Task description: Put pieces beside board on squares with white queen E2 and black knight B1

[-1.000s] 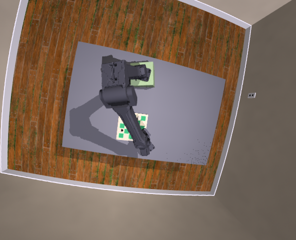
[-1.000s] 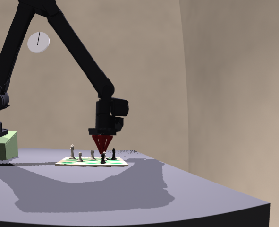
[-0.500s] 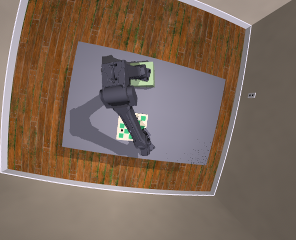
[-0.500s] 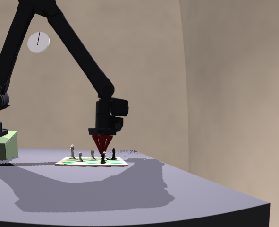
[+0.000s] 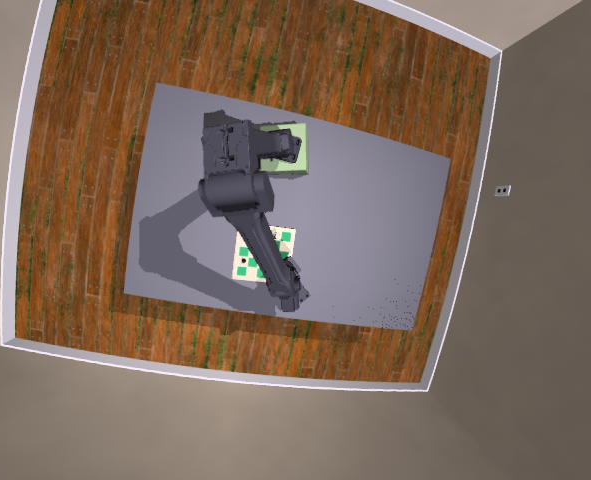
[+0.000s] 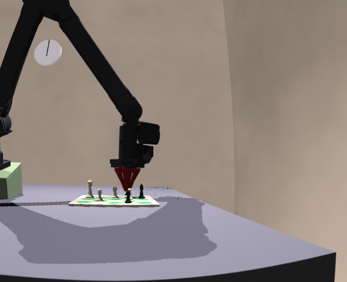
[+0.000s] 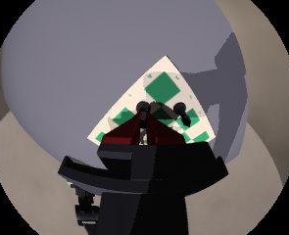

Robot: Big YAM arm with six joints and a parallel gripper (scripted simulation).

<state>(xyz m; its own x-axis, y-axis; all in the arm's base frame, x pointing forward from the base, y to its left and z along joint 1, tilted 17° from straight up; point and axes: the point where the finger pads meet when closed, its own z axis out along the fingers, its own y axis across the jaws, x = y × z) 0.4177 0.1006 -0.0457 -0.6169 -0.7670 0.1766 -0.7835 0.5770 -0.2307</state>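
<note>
Right now the green-and-cream chessboard is 30 mm behind my hand, 80 mm to the right of it and 30 mm below it.
</note>
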